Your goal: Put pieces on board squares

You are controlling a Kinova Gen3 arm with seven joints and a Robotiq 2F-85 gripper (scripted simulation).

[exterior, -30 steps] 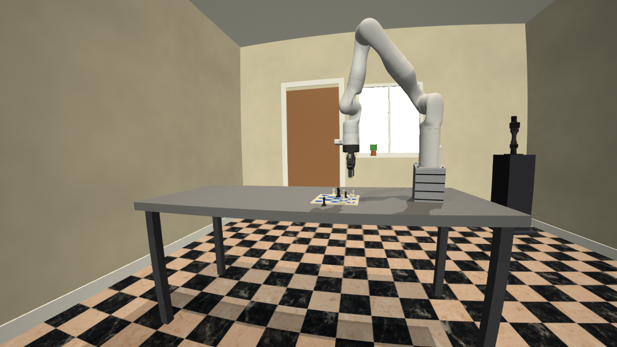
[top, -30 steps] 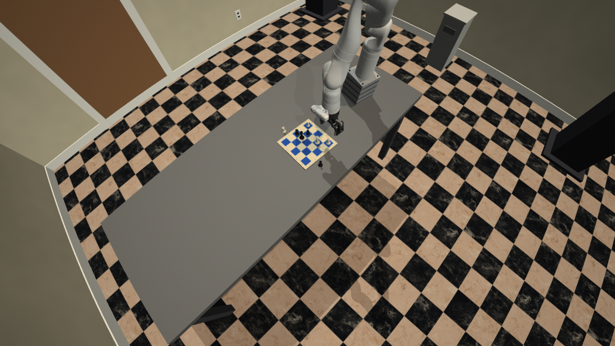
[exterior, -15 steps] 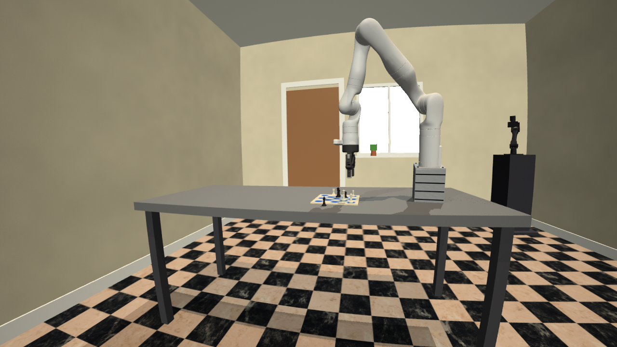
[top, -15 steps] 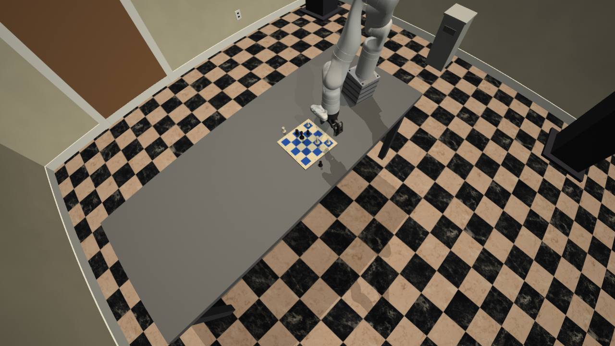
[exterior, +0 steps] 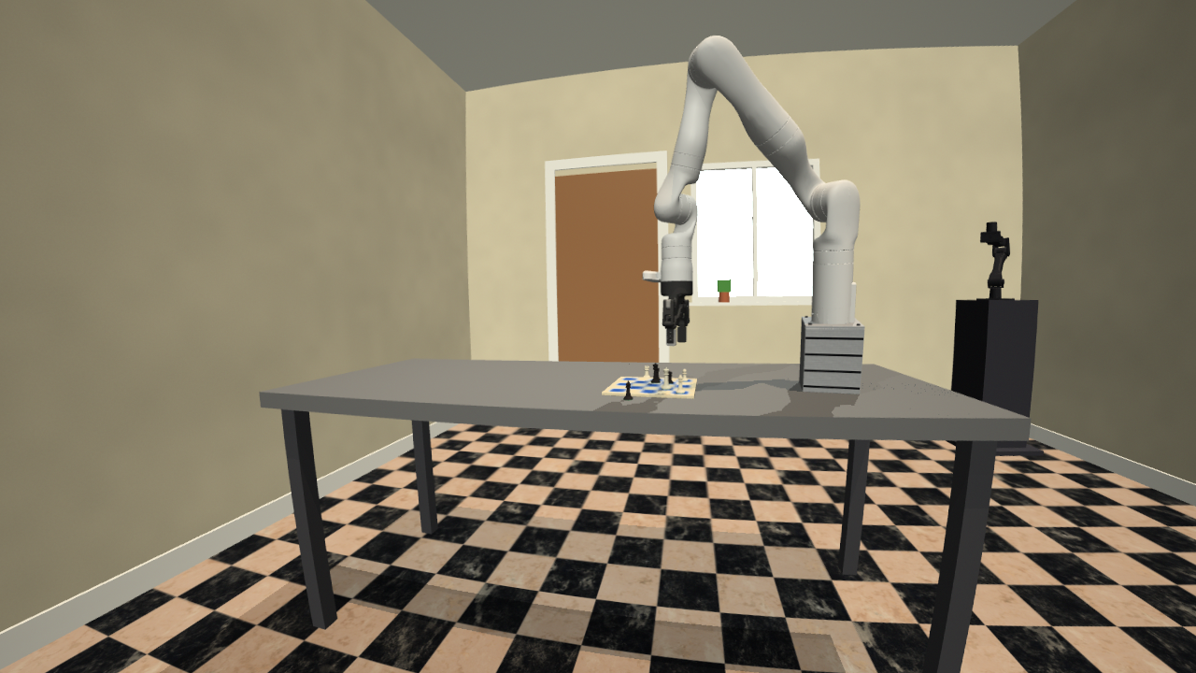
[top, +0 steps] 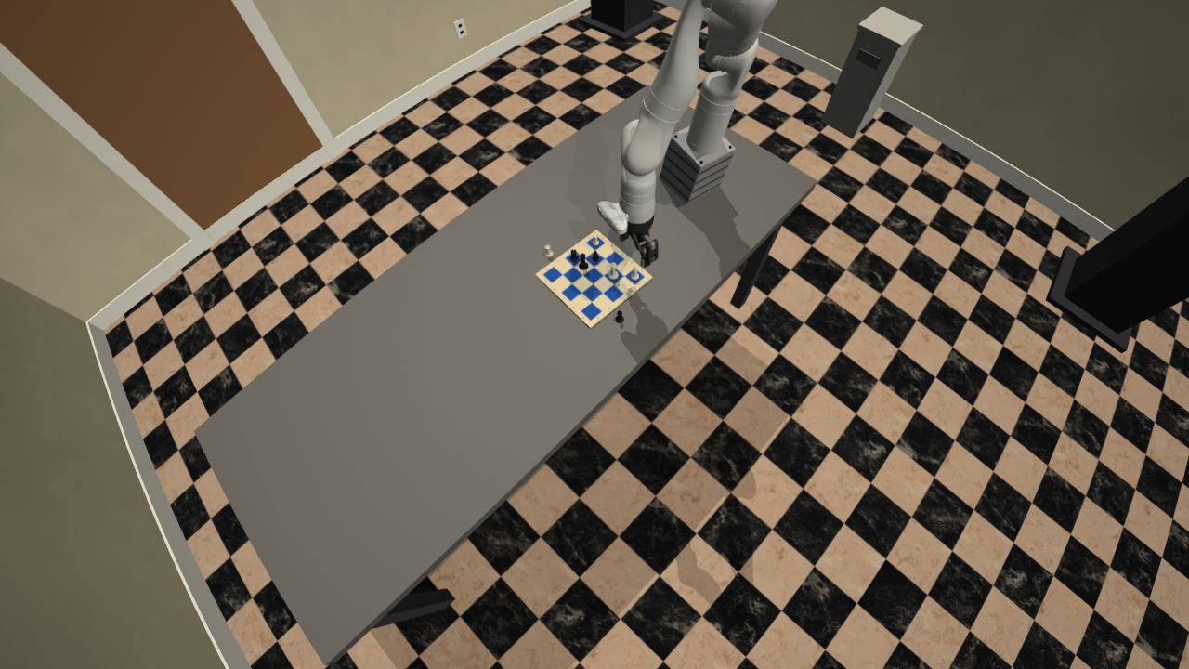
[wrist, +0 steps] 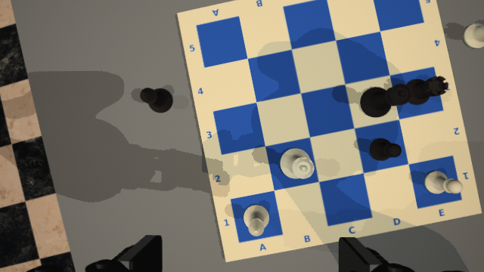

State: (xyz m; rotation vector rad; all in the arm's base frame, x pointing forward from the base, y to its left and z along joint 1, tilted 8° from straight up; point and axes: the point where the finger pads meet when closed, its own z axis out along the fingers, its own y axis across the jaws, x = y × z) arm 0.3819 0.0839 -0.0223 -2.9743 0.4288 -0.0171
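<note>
My hand is 11 cm short of the black bishop, 5 cm to the right of it and 11 cm above it. From my hand the other things lie so: chessboard 6 cm ahead, 8 cm to the right, 12 cm below; tall white piece 3 cm ahead, 4 cm to the right, 10 cm below; black pawn 2 cm ahead, 12 cm to the right, 11 cm below.
</note>
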